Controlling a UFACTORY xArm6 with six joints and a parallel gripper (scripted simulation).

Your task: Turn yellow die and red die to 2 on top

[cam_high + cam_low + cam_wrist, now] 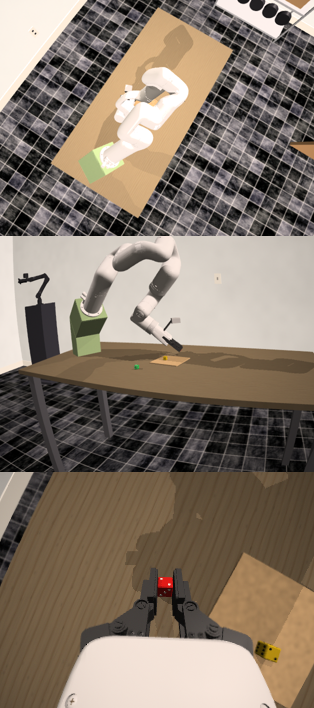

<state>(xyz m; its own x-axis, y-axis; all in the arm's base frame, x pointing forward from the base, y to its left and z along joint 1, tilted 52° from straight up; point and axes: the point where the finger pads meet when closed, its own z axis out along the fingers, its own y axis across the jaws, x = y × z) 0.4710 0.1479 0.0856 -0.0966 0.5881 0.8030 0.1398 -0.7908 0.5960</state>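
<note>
Now: hand 1 cm short of the red die and 1 cm above it. From my hand the other things lie so: green die: 27 cm to the right, 13 cm behind, 3 cm below; then tan mat: 13 cm to the right, 4 cm below, 1 cm behind; then yellow die: 13 cm to the right, 4 cm behind, 3 cm below.
</note>
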